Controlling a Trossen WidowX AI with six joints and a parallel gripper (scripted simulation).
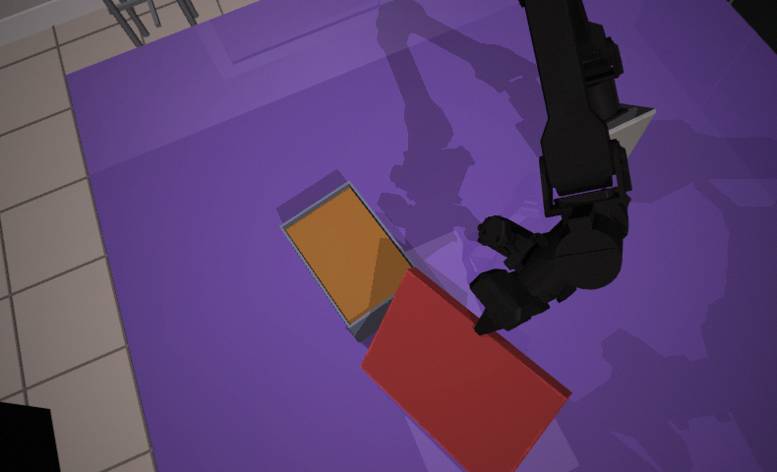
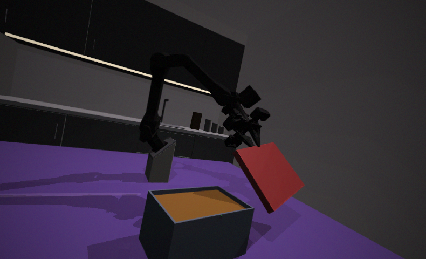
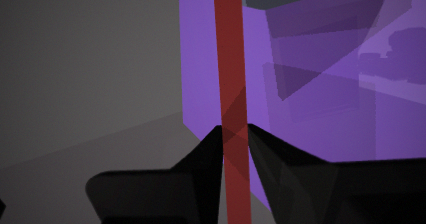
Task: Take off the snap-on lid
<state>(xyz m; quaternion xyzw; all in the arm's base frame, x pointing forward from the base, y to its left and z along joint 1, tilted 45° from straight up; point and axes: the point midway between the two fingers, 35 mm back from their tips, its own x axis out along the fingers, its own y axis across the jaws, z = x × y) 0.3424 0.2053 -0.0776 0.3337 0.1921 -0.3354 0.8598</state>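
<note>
Right now my gripper tip is 60 mm short of the red lid, 50 mm above it and 30 mm to the right of it. Round my gripper tip: dark grey storage box: 230 mm to the right, 180 mm below, 80 mm ahead.
</note>
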